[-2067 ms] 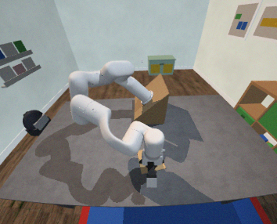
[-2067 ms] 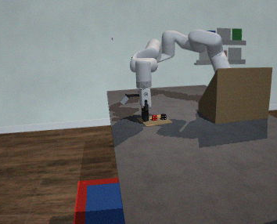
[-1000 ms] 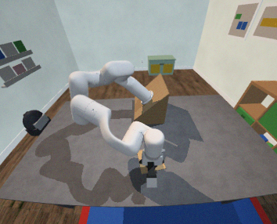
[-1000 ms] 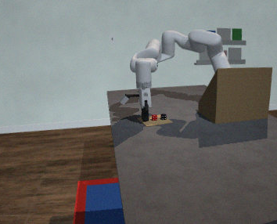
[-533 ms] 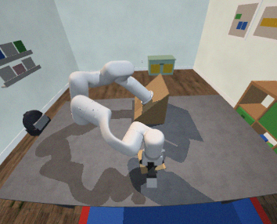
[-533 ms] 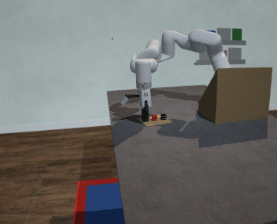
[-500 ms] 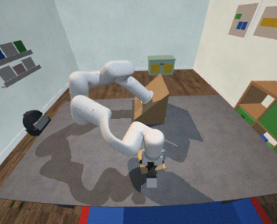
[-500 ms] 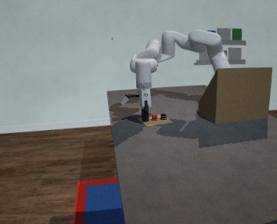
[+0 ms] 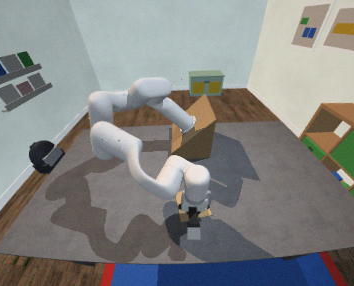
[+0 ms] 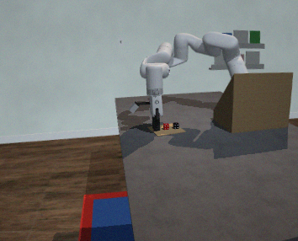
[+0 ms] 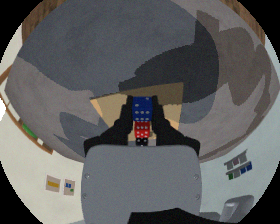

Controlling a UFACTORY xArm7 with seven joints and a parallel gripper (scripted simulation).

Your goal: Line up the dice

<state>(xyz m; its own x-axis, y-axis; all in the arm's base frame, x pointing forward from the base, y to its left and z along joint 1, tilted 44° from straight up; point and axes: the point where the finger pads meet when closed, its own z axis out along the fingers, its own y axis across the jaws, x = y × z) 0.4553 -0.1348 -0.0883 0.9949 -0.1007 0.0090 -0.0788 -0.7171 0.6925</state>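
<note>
The blue die is 1 cm below my hand. From my hand the other things lie so: tan mat (5 cm behind, 2 cm below); then red die (5 cm behind, 1 cm below); then black die (10 cm behind, 1 cm to the left, 1 cm below).
</note>
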